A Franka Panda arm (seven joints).
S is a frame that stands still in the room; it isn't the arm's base.
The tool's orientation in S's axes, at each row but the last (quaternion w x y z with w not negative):
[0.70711, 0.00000, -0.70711, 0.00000]
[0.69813, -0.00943, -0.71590, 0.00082]
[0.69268, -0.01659, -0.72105, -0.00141]
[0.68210, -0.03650, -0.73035, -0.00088]
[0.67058, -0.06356, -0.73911, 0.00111]
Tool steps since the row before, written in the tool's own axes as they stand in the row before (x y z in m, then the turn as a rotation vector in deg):
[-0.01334, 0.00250, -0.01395, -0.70, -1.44, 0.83]
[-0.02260, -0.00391, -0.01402, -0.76, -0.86, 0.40]
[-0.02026, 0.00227, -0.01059, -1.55, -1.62, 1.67]
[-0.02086, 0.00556, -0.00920, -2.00, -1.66, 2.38]
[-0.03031, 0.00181, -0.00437, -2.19, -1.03, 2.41]
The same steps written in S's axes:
[0.01395, 0.00250, -0.01334, -0.83, -1.44, -0.70]
[0.01453, -0.00441, -0.02218, -0.39, -0.87, -0.76]
[0.01144, 0.00156, -0.01986, -1.65, -1.61, -1.58]
[0.01086, 0.00399, -0.02042, -2.33, -1.64, -2.08]
[0.00731, -0.00146, -0.02976, -2.28, -1.03, -2.32]

